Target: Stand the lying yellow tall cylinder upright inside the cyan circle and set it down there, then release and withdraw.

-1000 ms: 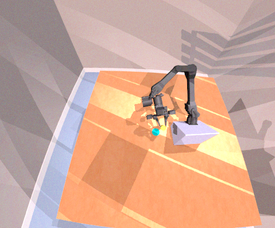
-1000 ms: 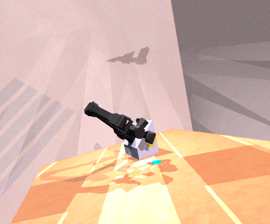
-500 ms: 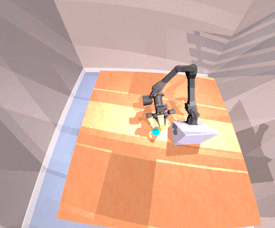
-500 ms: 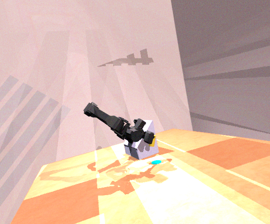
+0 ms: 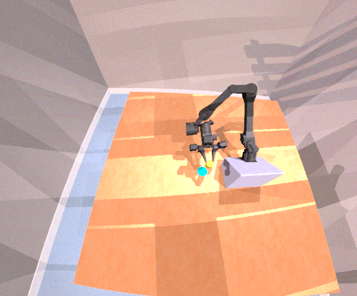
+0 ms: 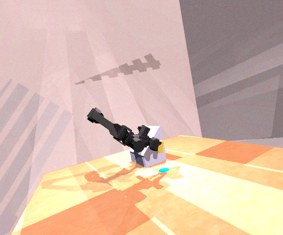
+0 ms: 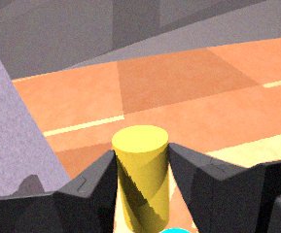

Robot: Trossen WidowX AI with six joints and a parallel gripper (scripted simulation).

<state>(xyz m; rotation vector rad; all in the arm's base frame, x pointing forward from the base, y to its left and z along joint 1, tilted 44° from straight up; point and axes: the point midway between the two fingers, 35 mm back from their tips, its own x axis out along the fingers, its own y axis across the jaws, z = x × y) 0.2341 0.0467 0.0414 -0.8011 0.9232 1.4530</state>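
My gripper tip is 10 mm short of the cyan circle, 10 mm to the left of it and 150 mm above it. From my gripper tip the other things lie so: yellow tall cylinder: 20 mm below.
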